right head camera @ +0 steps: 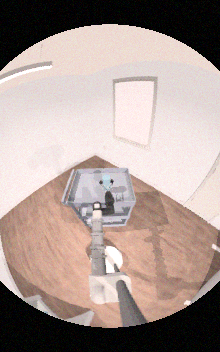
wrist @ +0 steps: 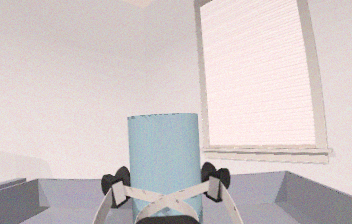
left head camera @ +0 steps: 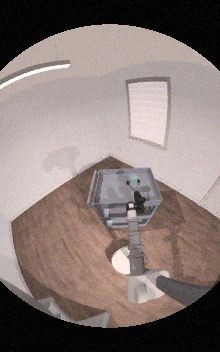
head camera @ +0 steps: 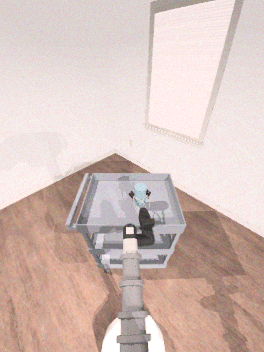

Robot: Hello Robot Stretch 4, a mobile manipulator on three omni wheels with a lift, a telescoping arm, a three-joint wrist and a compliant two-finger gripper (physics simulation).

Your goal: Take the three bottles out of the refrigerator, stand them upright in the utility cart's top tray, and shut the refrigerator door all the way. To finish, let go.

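My gripper [head camera: 140,194] [left head camera: 133,182] [right head camera: 106,182] [wrist: 166,177] is shut on a light blue bottle [head camera: 140,188] [left head camera: 134,177] [right head camera: 106,178] [wrist: 164,150], one fingertip on each side. The bottle is upright, over the right part of the utility cart's top tray [head camera: 102,191] [left head camera: 106,185] [wrist: 72,192]. Its lower end is hidden behind the fingers in the wrist view, and I cannot tell whether it touches the tray floor. No other bottle can be made out in the tray. A pale, box-like thing [left head camera: 97,320] at the lower left edge may be the refrigerator; its door state cannot be told.
The cart's handle bar [head camera: 78,201] is on its left side. Lower shelves show beneath the tray, partly behind my arm [head camera: 132,285]. Two white walls meet in a corner behind the cart. A window with blinds [head camera: 184,70] [wrist: 257,75] is on the right wall.
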